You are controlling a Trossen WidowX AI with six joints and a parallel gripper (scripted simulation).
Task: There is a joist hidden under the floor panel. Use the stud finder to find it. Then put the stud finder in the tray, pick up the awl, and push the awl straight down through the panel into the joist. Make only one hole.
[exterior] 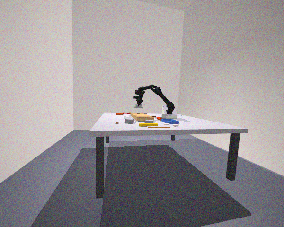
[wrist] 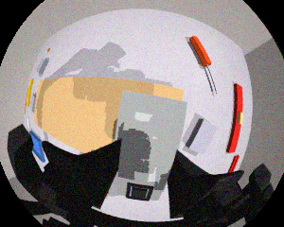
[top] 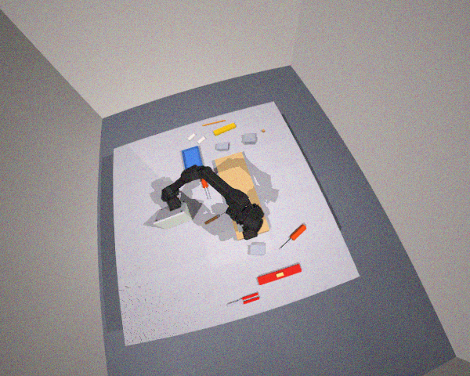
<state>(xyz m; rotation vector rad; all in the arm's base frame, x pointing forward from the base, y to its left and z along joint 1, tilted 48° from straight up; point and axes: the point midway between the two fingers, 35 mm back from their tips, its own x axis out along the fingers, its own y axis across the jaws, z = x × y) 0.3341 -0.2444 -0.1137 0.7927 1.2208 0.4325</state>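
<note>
My gripper tip is 40 mm past the green light and 30 mm below it. Also, from my gripper tip: red level 30 mm ahead, 300 mm to the right, 120 mm below; grey stud finder 20 mm behind, 20 mm above; awl 160 mm behind, 120 mm to the left, 130 mm below.
</note>
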